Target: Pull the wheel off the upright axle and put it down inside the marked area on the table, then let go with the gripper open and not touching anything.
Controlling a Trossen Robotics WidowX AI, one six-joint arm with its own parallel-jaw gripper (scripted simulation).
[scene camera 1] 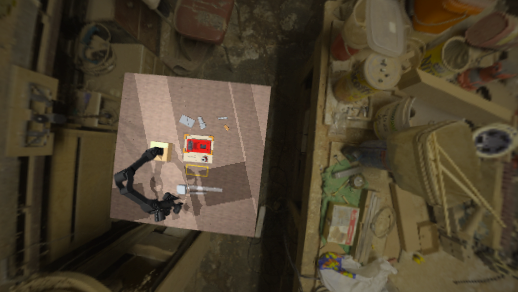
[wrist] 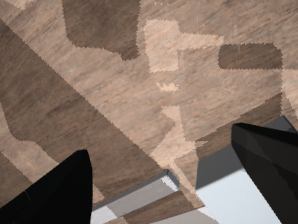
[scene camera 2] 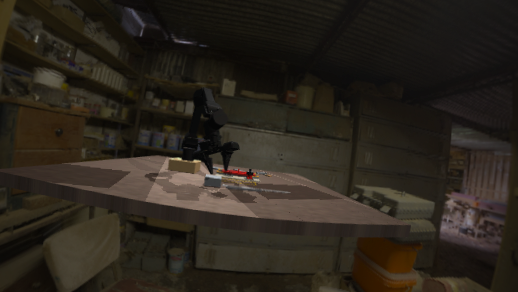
Labels:
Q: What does the gripper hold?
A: Nothing.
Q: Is the gripper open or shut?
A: Open.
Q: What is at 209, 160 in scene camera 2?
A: The gripper.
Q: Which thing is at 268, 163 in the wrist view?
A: The gripper.

